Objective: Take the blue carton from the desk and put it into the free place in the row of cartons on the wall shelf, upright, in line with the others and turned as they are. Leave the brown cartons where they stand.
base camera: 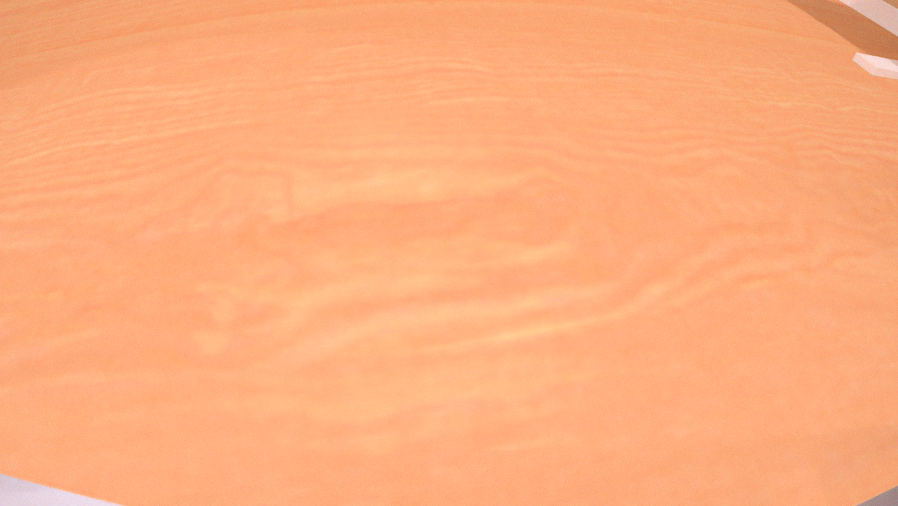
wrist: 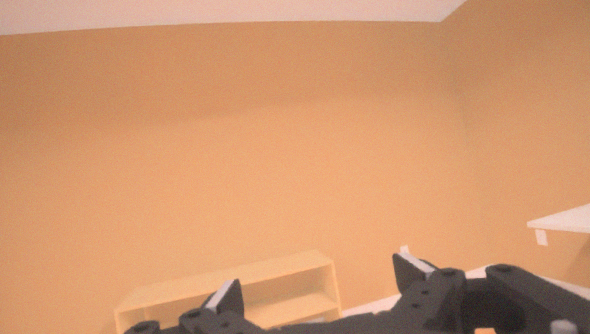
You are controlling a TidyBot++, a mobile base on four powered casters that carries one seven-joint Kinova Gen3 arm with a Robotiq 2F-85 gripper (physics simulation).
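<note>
My gripper [wrist: 318,284] is open, with nothing between its fingertips, and points toward a plain orange wall in the wrist view. The blue carton, the brown cartons and the free place in their row do not show in either view. At the right edge of the wrist view a white board [wrist: 565,220] with a small bracket under it stands out from the wall. I cannot tell whether it is the wall shelf or the desk.
A light wooden shelf unit [wrist: 280,266] stands low against the wall, partly behind the fingers. The base camera faces the wood-grained floor [base camera: 439,251]. A white slanted piece [base camera: 876,64] shows at its top right, with another white strip above it.
</note>
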